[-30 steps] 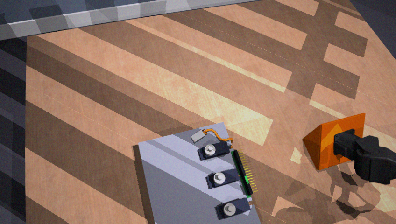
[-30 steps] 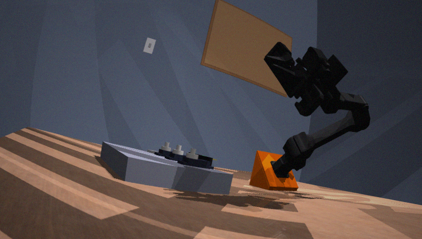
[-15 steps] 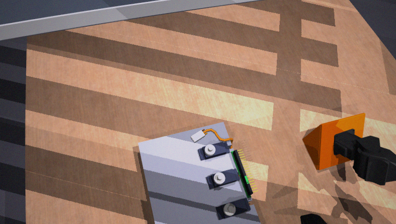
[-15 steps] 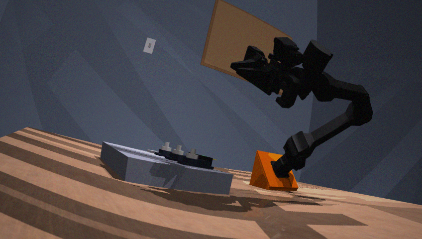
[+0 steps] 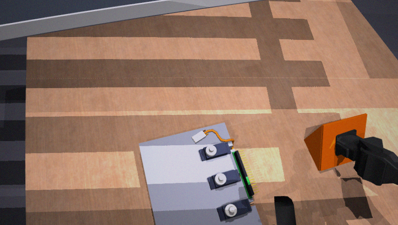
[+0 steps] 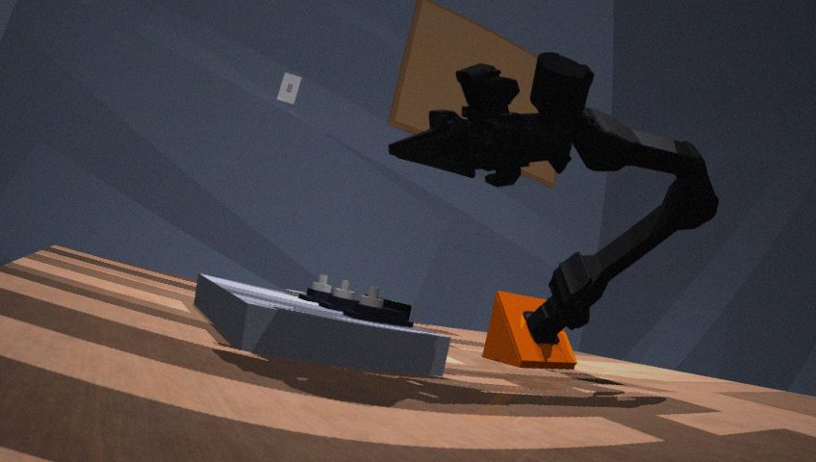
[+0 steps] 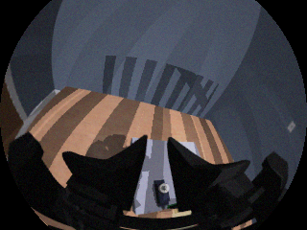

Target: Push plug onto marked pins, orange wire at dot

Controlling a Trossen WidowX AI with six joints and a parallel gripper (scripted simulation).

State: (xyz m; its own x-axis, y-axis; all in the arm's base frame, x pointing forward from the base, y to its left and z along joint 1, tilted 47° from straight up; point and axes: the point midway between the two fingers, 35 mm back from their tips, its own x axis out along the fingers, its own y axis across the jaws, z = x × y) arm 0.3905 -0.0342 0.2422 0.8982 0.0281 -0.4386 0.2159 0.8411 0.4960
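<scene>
Now: gripper tip 15 cm above the green band, 13 cm to the left of it and 12 cm past it. Round my gripper tip: grey printed holder 20 cm below, 16 cm to the right, 4 cm ahead.
</scene>
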